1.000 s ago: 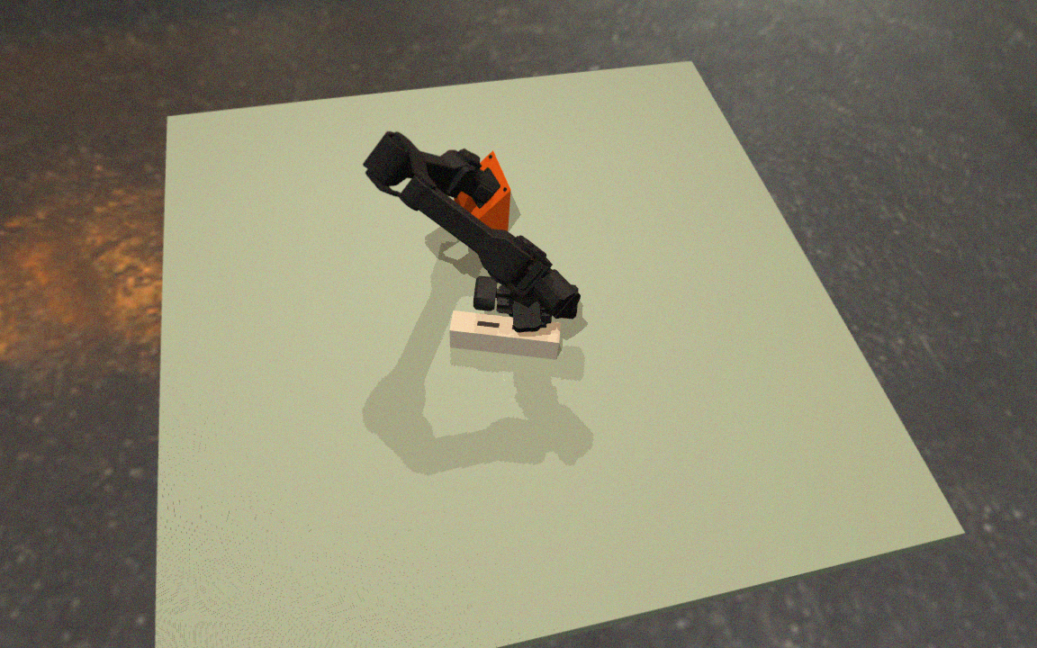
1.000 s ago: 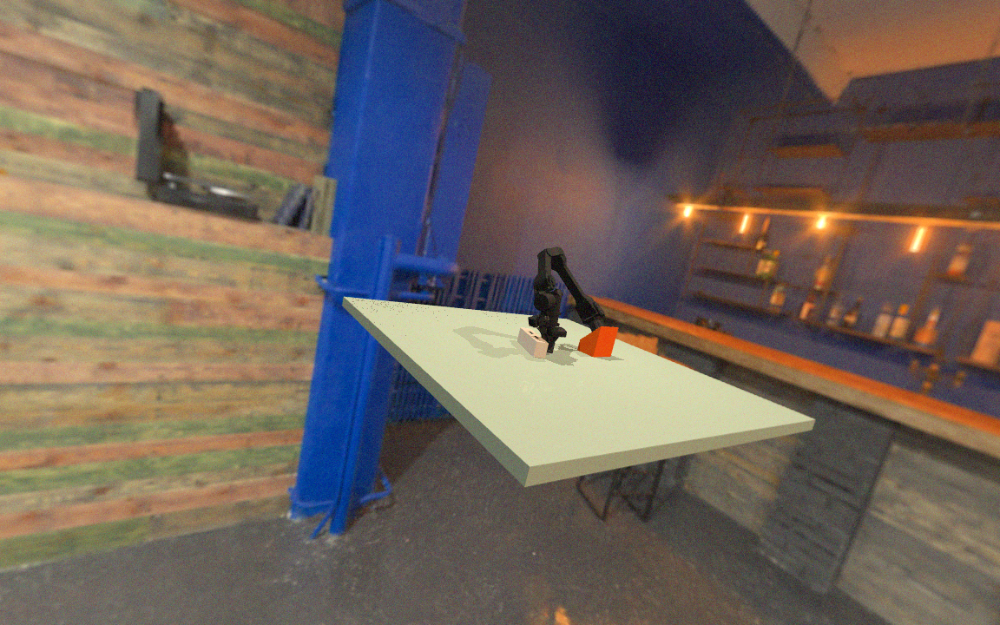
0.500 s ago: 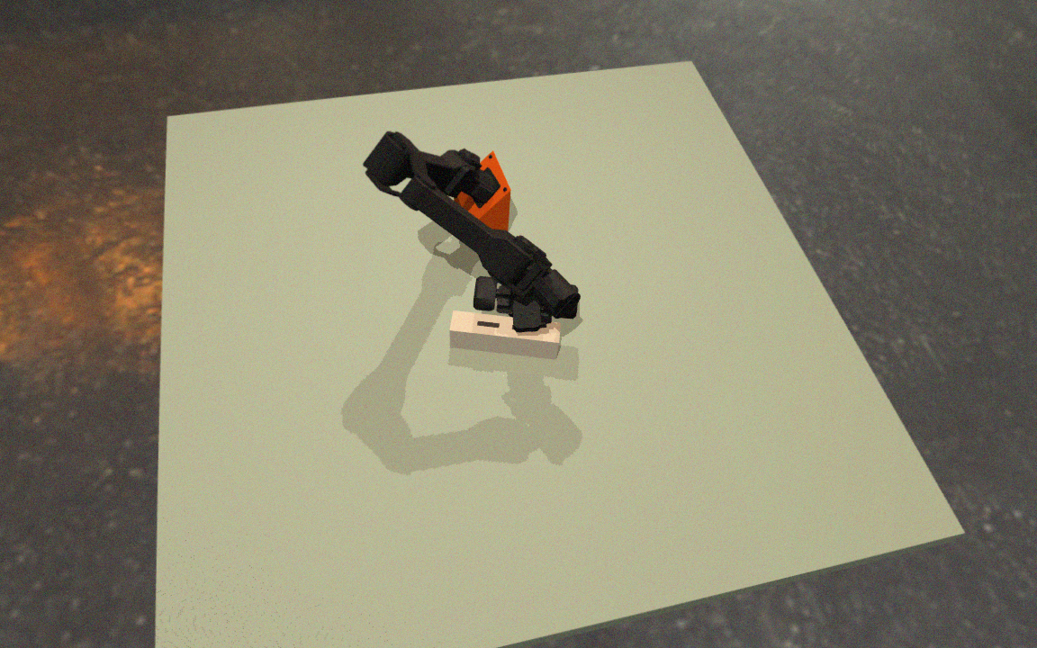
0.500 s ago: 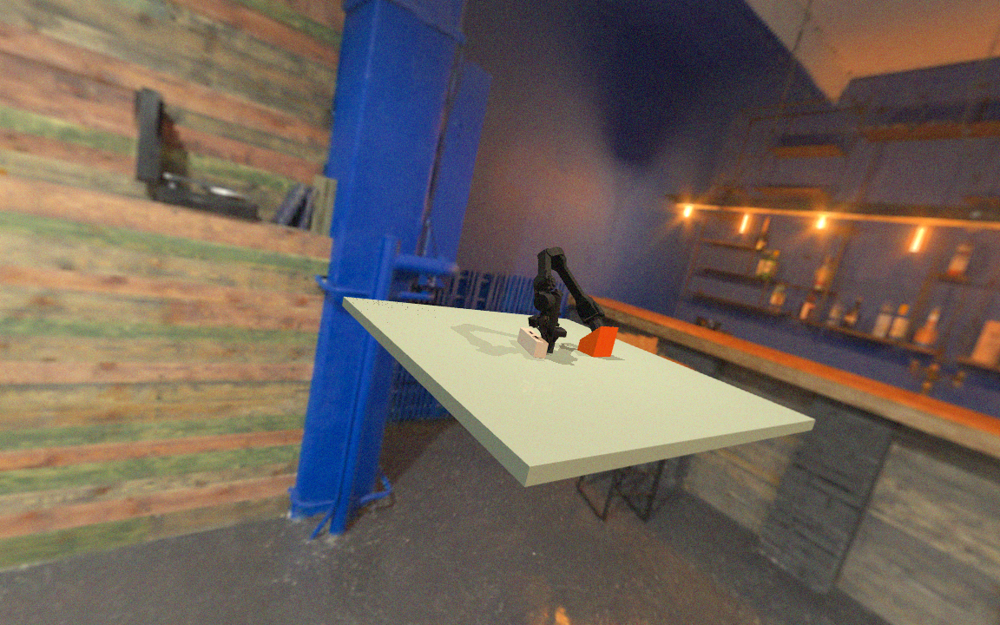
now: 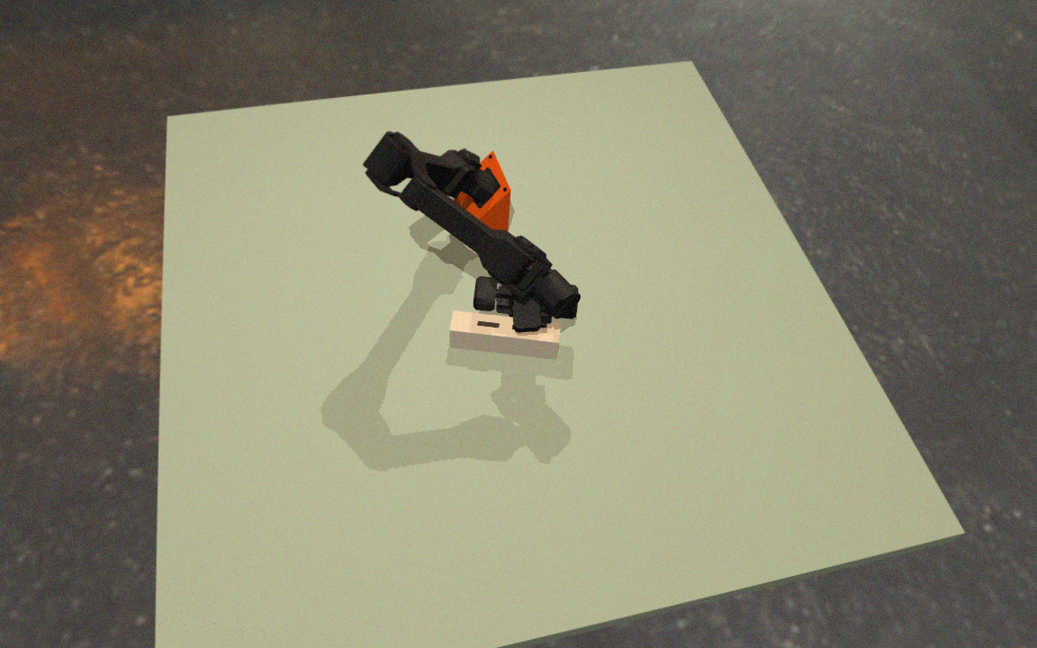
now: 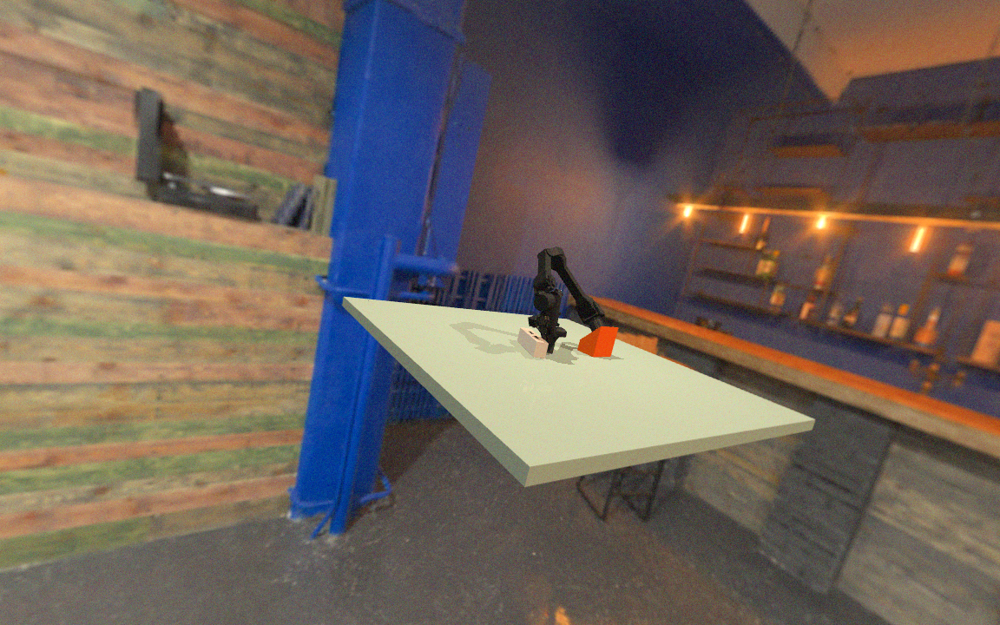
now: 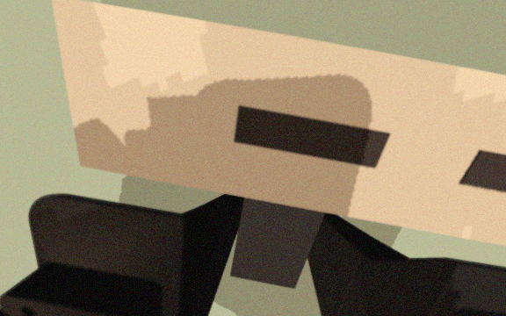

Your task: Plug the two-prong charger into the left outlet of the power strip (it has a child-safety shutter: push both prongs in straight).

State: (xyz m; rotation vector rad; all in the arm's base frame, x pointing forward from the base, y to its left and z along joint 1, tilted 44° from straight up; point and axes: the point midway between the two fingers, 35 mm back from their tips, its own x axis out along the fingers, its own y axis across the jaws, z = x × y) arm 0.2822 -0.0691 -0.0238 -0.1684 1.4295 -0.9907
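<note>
Now: the dark grey charger 1 cm ahead of my gripper tip, 1 cm to the right of it and 1 cm above it.
</note>
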